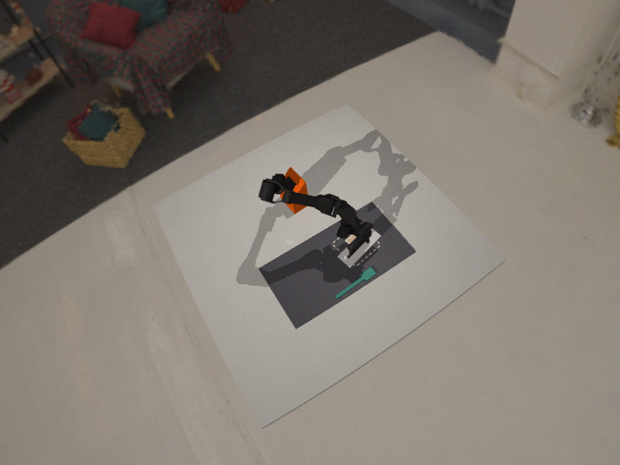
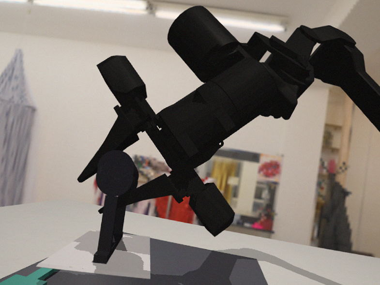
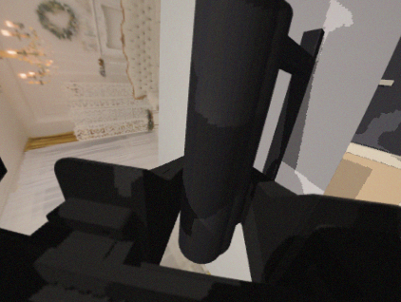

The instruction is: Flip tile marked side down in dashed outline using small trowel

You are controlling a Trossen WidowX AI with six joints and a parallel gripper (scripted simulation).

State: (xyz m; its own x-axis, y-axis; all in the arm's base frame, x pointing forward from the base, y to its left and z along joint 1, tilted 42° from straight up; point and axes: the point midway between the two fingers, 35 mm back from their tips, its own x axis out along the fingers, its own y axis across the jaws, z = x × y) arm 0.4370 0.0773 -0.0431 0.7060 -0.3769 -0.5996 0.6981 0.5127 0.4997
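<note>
Now: the tan square tile 12 cm below my gripper tip, 8 cm behind it and 3 cm to the left of it. Round my gripper tip: teal trowel: 12 cm below, 10 cm to the right, 8 cm ahead; then dark mat: 14 cm below, 12 cm to the right, 6 cm behind.
</note>
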